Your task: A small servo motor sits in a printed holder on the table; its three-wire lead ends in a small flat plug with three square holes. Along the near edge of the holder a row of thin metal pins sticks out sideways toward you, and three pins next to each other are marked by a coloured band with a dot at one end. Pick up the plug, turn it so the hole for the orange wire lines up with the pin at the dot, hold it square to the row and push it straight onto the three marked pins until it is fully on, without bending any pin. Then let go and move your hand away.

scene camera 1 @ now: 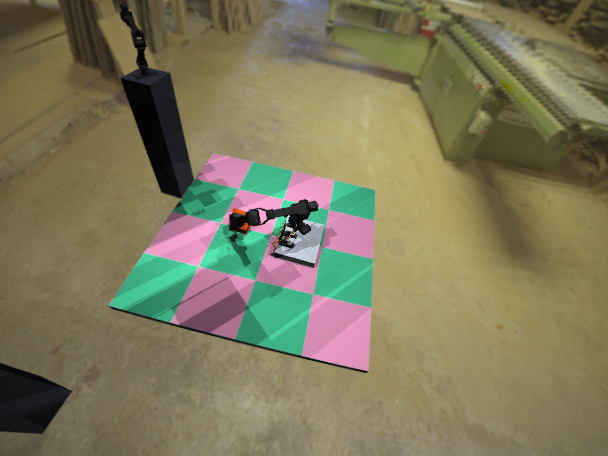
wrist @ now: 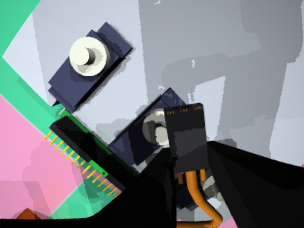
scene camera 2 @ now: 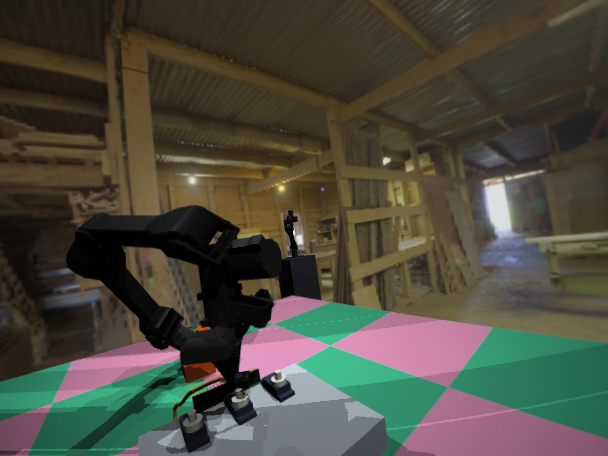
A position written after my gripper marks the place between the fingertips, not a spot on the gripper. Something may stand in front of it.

Note:
In view: my gripper point(scene camera 2: 233, 378), a grey holder plate point(scene camera 1: 305, 250) and a black pin row point(wrist: 68, 131).
My gripper also shows in the wrist view point(wrist: 188, 152). The grey holder plate also shows in the wrist view point(wrist: 237, 65).

